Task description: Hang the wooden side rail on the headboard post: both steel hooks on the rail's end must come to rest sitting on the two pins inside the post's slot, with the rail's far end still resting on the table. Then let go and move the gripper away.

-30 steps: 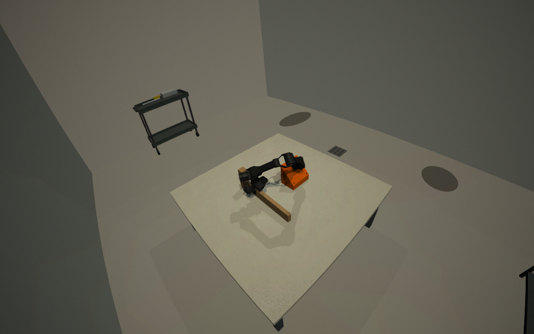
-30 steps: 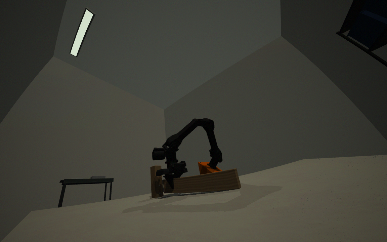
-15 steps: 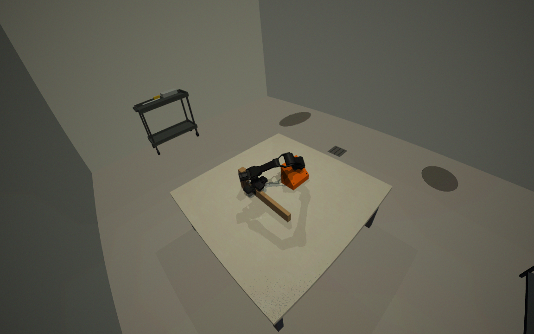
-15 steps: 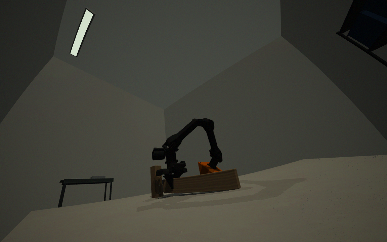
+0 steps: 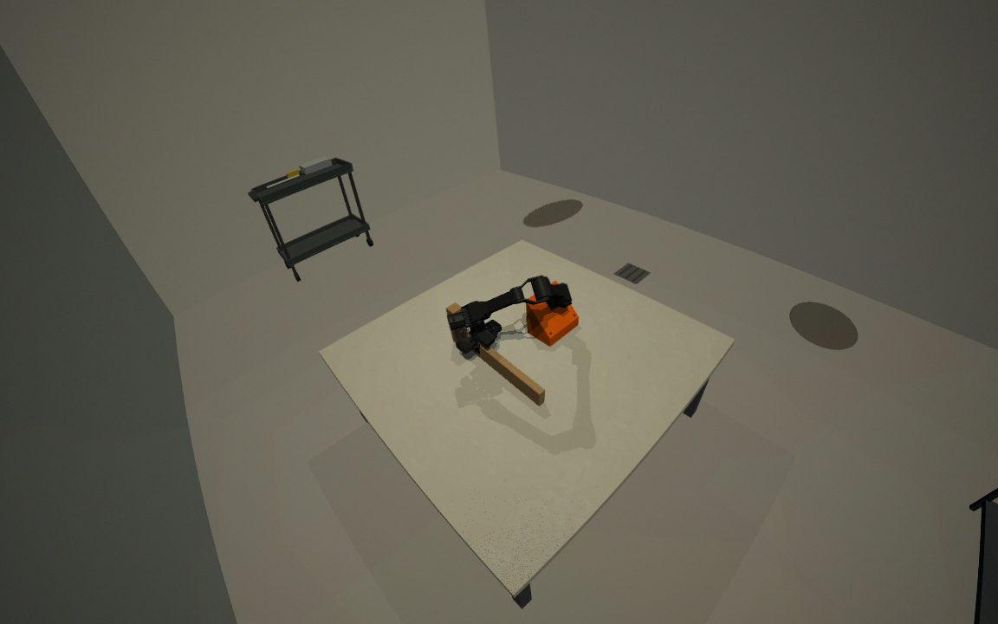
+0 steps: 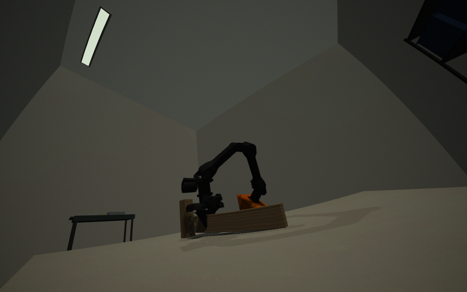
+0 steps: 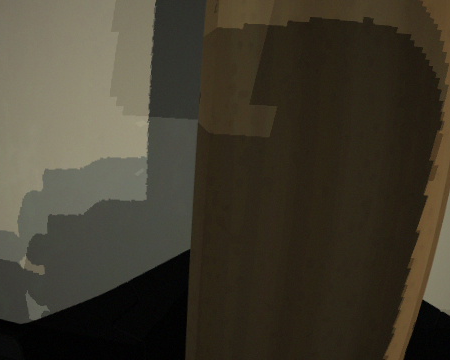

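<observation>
The headboard post is 150 mm to the right of my gripper tip and 40 mm above it.
</observation>
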